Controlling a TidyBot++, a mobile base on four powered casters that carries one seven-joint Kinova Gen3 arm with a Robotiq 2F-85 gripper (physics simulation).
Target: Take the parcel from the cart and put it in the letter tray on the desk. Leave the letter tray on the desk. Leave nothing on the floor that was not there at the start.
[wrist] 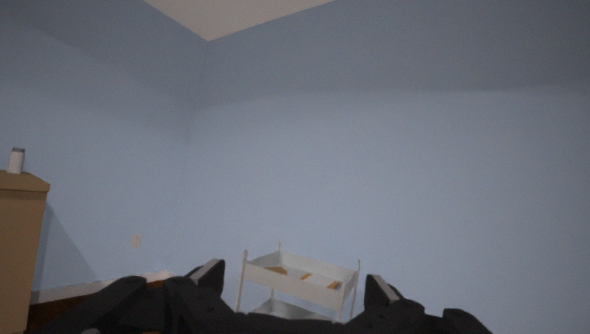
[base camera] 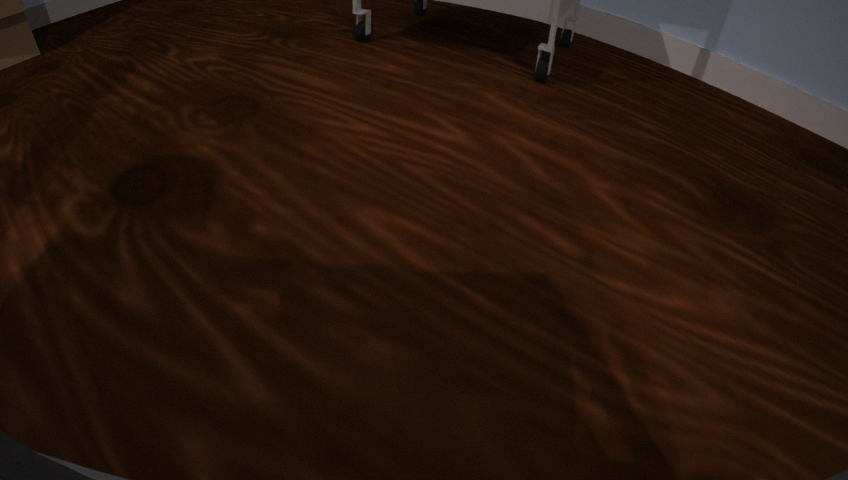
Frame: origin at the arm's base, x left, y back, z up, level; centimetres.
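Where they show: gripper, between the fingertips: (wrist: pixel 293 283).
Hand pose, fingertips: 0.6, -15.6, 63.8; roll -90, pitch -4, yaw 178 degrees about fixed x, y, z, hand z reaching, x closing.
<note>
After its pixels a point has its place, as x, y, z.
The white cart (base camera: pixel 554 29) @(-22.0, -93.9, -27.3) (wrist: pixel 295 289) @(-5.1, -102.3, 29.1) stands against the far wall. In the base camera view its lower legs and dark casters show at the top. In the wrist view its upper tray holds several orange-brown items; which of them is the parcel I cannot tell. My gripper (wrist: pixel 293 283) @(0.6, -15.6, 63.8) is open and empty, its fingers standing apart on either side of the cart in the view, well short of it. The desk and the letter tray do not show in either view.
A tan cabinet (base camera: pixel 16 36) @(132.8, -120.1, -31.6) (wrist: pixel 20 250) @(129.0, -115.5, 17.6) stands to the left, with a small white canister (wrist: pixel 16 161) @(160.5, -132.1, 58.5) with a grey lid on top. A pale baseboard (base camera: pixel 743 80) @(-83.2, -112.7, -34.7) runs along the wall at the right. The wooden floor (base camera: pixel 416 208) @(1.0, -52.7, -39.7) lies between me and the cart.
</note>
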